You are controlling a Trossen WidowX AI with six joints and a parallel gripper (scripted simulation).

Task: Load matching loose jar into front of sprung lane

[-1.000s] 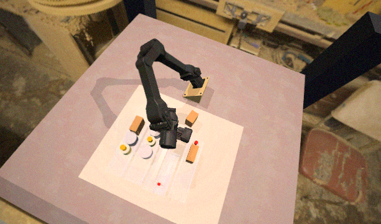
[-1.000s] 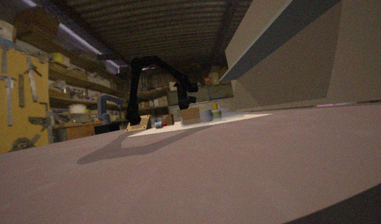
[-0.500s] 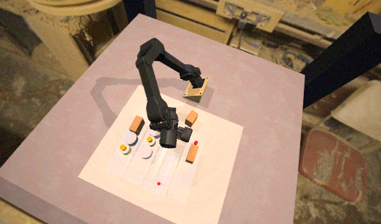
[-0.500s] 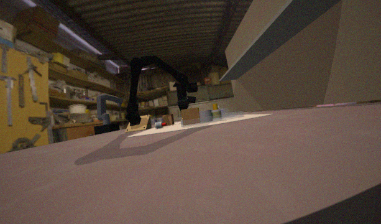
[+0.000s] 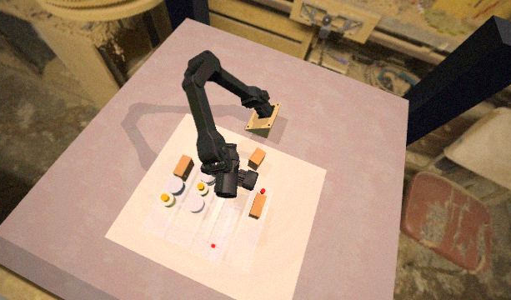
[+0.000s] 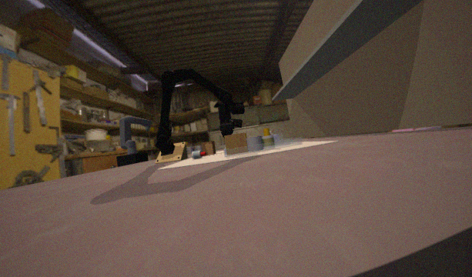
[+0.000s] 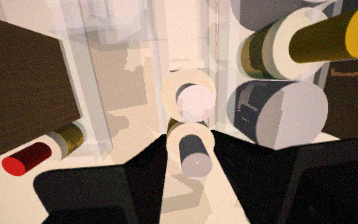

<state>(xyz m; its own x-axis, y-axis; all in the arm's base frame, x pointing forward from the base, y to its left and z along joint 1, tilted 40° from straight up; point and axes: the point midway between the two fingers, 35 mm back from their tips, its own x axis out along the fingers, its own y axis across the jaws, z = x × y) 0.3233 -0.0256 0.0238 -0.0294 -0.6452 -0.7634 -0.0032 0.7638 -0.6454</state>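
My gripper tip is now 7 cm short of the beige plate, 2 cm to the right of it and 3 cm above it.
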